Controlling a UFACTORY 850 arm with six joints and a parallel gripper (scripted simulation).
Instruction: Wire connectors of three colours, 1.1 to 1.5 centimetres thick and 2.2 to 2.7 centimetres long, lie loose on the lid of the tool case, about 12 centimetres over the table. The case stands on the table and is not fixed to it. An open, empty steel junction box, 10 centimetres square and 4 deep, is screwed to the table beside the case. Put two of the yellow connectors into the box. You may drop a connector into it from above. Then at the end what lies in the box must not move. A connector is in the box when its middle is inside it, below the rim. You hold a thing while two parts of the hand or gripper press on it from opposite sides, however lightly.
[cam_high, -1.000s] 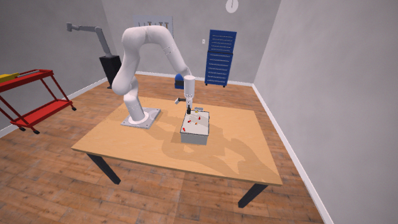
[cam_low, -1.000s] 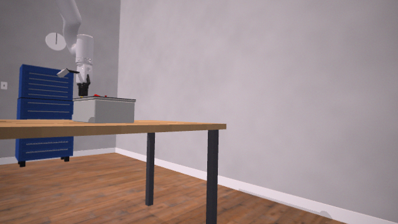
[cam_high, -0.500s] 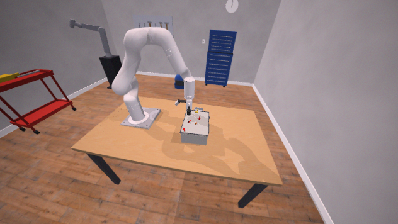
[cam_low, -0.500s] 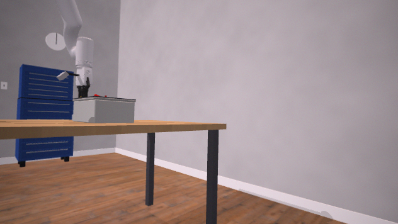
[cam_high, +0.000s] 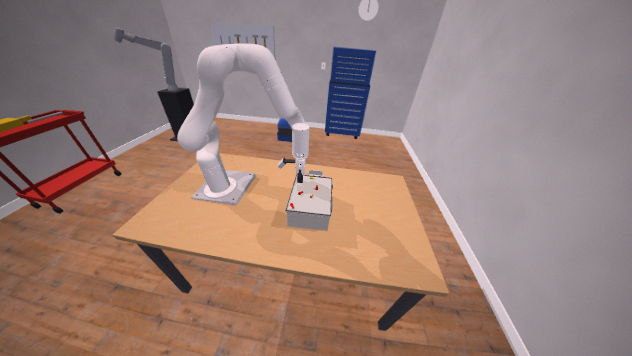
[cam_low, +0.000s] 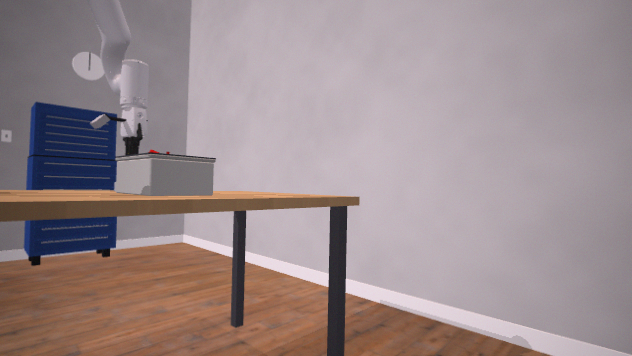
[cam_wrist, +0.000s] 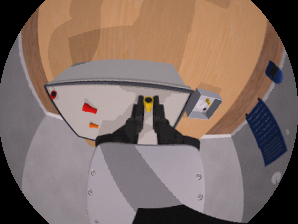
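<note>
Right now my hand is 9 cm to the left of the grey tool case, 8 cm short of it and 5 cm above it. Round my hand: red connector (20 cm to the right, 1 cm below).
</note>
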